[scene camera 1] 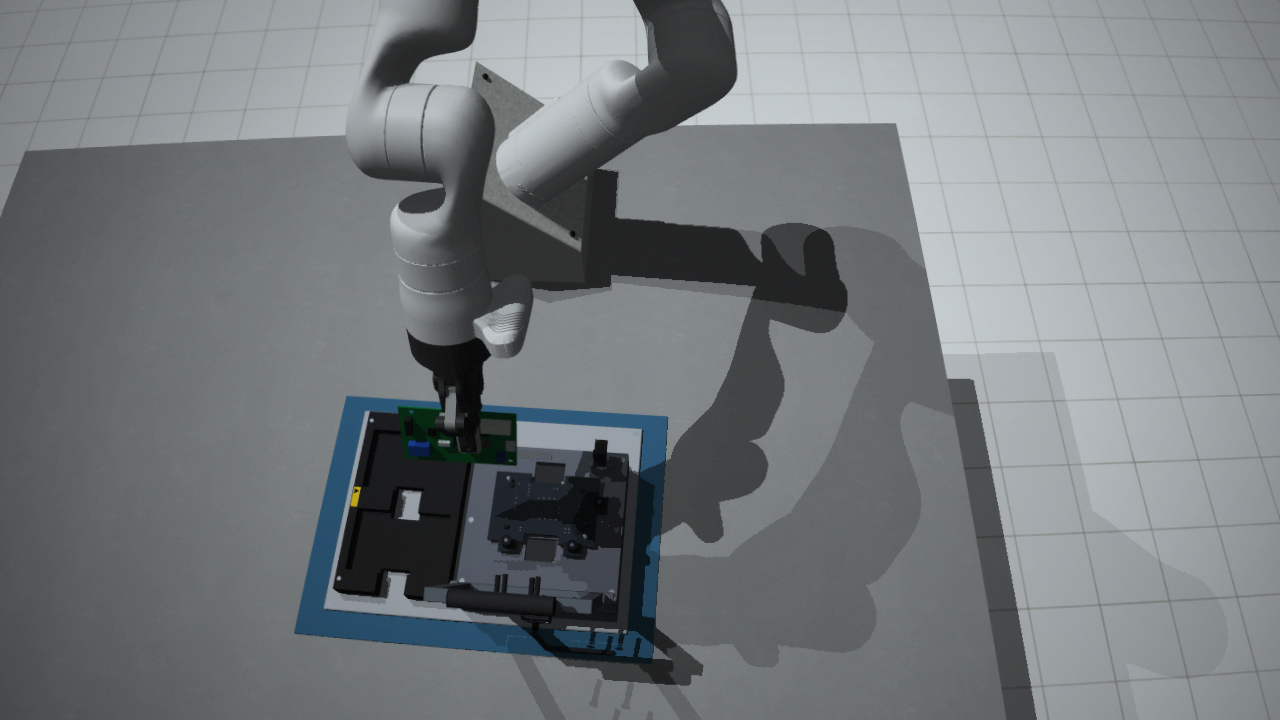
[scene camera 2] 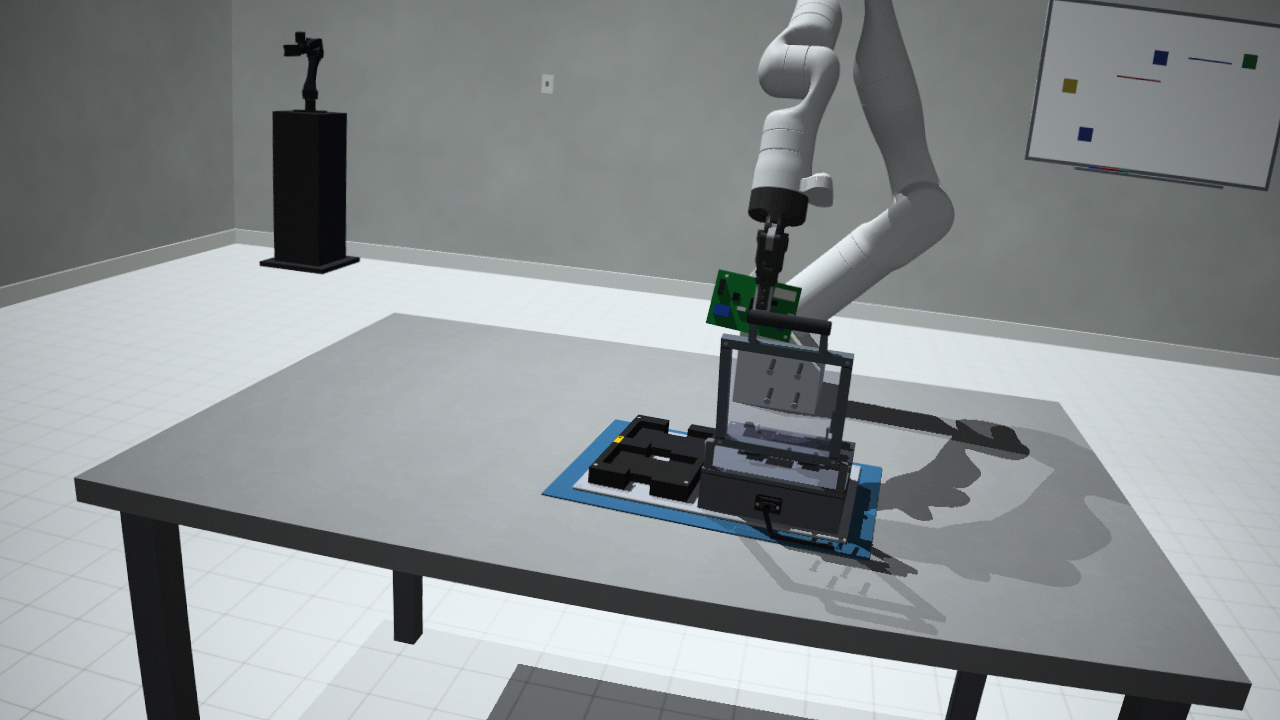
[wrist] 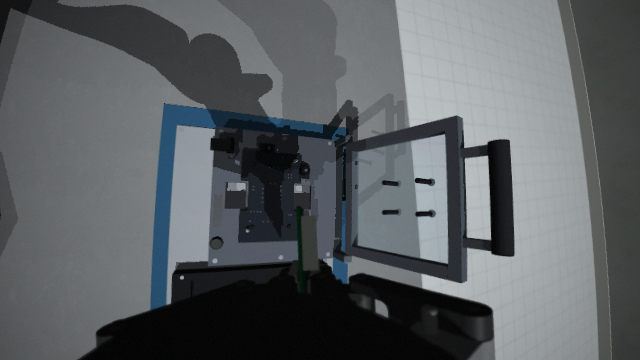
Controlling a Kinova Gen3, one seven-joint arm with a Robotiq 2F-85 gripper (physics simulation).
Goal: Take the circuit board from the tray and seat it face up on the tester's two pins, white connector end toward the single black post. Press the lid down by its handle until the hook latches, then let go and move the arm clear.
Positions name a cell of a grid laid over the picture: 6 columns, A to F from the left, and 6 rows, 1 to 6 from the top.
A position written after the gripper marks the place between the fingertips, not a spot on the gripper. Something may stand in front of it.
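You've got the gripper (scene camera 1: C4) showing, and it's there in scene camera 2 (scene camera 2: D3) and the wrist view (wrist: C5) too. There's also a green circuit board (scene camera 1: B4), which you'd find again in scene camera 2 (scene camera 2: D3) and in the wrist view (wrist: C4). And then a clear lid (scene camera 2: D4), which is visible in scene camera 1 (scene camera 1: C5) and the wrist view (wrist: D4) as well.
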